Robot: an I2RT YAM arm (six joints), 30 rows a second.
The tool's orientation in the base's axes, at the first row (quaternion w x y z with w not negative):
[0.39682 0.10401 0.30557 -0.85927]
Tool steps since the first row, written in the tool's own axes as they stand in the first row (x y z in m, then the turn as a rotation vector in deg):
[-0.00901 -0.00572 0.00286 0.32 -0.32 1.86]
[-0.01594 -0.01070 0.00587 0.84 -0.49 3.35]
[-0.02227 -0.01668 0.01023 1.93 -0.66 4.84]
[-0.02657 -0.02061 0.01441 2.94 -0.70 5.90]
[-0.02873 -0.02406 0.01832 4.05 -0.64 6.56]
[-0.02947 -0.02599 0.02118 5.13 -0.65 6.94]
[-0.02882 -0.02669 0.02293 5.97 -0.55 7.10]
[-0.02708 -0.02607 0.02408 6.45 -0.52 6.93]
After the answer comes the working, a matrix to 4 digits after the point.
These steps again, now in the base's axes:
[0.00190 0.00668 0.00859 -0.33 -1.17 1.48]
[0.00297 0.01162 0.01610 -0.71 -2.31 2.51]
[0.00299 0.01587 0.02486 -1.46 -3.81 3.31]
[0.00318 0.01794 0.03172 -2.10 -5.05 3.74]
[0.00229 0.01862 0.03725 -2.75 -6.17 3.77]
[0.00153 0.01830 0.04068 -3.45 -7.07 3.62]
[0.00068 0.01719 0.04211 -3.92 -7.73 3.35]
[0.00007 0.01510 0.04201 -4.22 -7.94 3.00]

The tool's axes in the first row as the columns of a matrix, in the base's axes (rounded; the answer above uses it unrounded):
[-0.6634 0.7455 0.0638]
[-0.6184 -0.4983 -0.6077]
[-0.4213 -0.4426 0.7916]

